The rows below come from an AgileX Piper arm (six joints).
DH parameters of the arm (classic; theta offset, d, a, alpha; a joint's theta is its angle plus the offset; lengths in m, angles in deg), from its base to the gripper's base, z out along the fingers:
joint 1: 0 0.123 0 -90
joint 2: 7.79 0 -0.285 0
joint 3: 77.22 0 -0.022 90
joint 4: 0 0.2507 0 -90
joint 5: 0 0 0 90
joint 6: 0 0.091 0 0
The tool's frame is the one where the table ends.
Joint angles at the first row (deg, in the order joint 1, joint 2, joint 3, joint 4, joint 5, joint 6):
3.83 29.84 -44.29 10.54 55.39 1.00
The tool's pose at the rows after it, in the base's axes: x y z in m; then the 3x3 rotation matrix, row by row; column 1 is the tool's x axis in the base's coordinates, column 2 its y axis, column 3 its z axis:
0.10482 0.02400 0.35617; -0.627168 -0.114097 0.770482; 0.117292 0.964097 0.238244; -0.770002 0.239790 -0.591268
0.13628 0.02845 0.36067; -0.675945 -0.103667 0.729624; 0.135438 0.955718 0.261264; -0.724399 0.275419 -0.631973
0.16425 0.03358 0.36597; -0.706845 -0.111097 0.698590; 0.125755 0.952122 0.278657; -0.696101 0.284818 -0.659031
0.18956 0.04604 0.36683; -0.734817 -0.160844 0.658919; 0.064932 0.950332 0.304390; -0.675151 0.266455 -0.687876
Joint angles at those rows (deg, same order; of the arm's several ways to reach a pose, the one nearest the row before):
3.82 37.13 -47.04 13.55 52.69 0.99
3.83 45.03 -50.73 15.60 52.03 0.88
4.67 51.84 -54.94 16.33 51.75 0.52
8.05 58.09 -58.69 15.53 51.34 0.00

